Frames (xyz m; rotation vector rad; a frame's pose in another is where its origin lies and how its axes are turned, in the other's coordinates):
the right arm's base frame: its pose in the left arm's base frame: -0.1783 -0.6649 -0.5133 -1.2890 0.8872 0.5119
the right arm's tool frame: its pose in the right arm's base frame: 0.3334 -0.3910 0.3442 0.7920 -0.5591 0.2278
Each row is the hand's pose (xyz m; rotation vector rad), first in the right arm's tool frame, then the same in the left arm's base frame.
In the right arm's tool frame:
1: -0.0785 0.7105 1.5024 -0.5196 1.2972 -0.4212
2: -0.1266 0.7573 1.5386 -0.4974 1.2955 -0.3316
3: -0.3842 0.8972 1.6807 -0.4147 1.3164 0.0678
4: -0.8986 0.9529 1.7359 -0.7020 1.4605 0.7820
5: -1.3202 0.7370 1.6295 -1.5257 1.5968 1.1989
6: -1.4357 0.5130 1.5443 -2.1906 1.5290 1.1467
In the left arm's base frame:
1: 0.6686 0.7099 0.6041 -1.3144 1.6238 0.0618
2: 0.6274 0.7434 0.6589 -1.2691 1.6561 0.1489
3: 0.4472 0.8113 0.9216 -1.0809 1.8120 0.5321
4: 0.1081 0.6689 1.2897 -1.1955 2.0151 1.3391
5: -0.0894 0.2766 1.4965 1.7148 -1.5843 -1.7188
6: -0.0737 0.0124 1.5235 1.9084 -0.9469 -1.4647

